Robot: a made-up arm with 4 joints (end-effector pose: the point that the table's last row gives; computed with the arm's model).
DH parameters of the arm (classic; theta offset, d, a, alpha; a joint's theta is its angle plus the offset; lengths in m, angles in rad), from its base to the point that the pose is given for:
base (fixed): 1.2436 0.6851 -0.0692 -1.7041
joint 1: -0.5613 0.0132 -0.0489 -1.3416
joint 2: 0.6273 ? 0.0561 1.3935
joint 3: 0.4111 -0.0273 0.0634 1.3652
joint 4: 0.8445 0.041 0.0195 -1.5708
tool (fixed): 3.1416 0.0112 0 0
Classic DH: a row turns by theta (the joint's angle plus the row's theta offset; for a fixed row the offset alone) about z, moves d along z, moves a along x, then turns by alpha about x.
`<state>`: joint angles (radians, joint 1 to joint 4).
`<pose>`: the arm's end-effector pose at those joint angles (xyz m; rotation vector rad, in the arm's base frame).
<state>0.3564 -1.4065 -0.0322 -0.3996</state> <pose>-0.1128 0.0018 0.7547 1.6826 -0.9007 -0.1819</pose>
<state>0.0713 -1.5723 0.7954 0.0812</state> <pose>-0.1155 -0.0229 0.6987 1.1284 -0.9111 0.6261</pose>
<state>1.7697 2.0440 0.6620 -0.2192</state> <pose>-0.0292 -0.1330 0.8358 1.8039 1.6370 1.0881</pose>
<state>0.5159 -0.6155 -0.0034 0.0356</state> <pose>-0.0065 0.0142 0.7403 1.0984 -1.0012 -0.4679</pose>
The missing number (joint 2, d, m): -0.0478
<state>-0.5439 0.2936 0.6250 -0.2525</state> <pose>0.0681 -0.0675 0.7063 0.8449 -0.8753 -1.5529</pose>
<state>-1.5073 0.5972 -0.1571 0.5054</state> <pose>0.0729 -0.1340 0.6781 2.6090 -0.0294 -1.7438</pose>
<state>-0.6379 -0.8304 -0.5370 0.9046</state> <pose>-0.0710 -0.1225 0.7607 2.7294 -0.5983 0.6778</pose>
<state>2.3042 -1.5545 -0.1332 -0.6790</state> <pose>-0.0934 0.0413 0.6173 -0.0951 -0.5924 -0.0879</pose>
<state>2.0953 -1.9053 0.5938 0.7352</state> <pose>-0.1152 0.0159 0.6834 -0.3268 1.1259 0.4370</pose>
